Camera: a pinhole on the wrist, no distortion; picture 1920 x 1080 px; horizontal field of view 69.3 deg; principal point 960.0 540.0 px. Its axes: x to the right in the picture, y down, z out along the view. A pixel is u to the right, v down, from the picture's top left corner.
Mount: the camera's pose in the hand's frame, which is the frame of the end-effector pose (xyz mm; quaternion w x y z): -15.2 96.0 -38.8 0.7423 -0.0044 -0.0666 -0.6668
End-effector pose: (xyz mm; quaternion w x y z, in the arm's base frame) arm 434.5 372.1 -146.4 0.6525 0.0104 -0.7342 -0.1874
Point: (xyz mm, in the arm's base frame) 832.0 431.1 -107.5
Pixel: behind the camera
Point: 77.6 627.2 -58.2
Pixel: 868.7 955.1
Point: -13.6 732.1 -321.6
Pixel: 862.0 260.2
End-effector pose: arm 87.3 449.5 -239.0 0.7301 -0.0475 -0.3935 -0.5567
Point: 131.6 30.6 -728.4
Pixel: behind the camera
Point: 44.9 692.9 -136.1
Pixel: 1054.7 63.3
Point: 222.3 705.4 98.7
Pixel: 163.8 907.0
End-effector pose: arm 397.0 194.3 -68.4 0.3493 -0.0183 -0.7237 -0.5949
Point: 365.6 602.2 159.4
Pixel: 430.6 726.0
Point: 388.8 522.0 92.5
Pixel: 545.2 623.6
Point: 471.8 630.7 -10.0
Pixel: 648.0 78.8
